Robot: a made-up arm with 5 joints.
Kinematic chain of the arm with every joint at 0, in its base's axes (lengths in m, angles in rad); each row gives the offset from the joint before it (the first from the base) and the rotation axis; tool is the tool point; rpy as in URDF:
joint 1: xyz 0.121 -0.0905 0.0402 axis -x
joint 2: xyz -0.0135 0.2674 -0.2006 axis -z
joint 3: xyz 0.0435 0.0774 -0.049 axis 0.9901 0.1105 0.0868
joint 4: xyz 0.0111 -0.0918 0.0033 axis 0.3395 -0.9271 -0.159
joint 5: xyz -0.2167 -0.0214 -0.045 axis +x
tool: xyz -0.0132 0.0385 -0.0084 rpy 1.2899 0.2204 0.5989
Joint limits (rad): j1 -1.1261..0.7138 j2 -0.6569..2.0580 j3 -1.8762..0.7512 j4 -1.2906..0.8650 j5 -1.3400..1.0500
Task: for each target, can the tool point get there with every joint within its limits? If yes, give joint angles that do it. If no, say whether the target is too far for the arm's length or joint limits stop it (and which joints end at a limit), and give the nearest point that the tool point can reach.
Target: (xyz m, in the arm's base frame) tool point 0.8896 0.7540 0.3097
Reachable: no: too far | nearest point 0.3697 0.3807 0.1906 | short by 0.651 m
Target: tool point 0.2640 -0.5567 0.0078
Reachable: no: joint limits stop it (at a limit: joint 1, joint 2, joint 3, joint 5) | nearest point 0.1120 -0.1669 -0.1786 | short by 0.458 m
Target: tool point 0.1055 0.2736 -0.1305
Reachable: yes | joints 0.3005 0.8645 -0.4433 -1.0808 0.7856
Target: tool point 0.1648 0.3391 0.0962
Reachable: yes | joints -0.2975 1.0938 -0.6688 -1.0603 0.5535
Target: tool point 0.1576 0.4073 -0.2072
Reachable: yes | joints 0.1189 0.9848 -1.6621 -0.7945 -0.7376
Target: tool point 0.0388 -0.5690 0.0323
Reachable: no: joint limits stop it (at a limit: joint 1, joint 2, joint 3, joint 5) | nearest point 0.0621 -0.1928 -0.2089 | short by 0.447 m
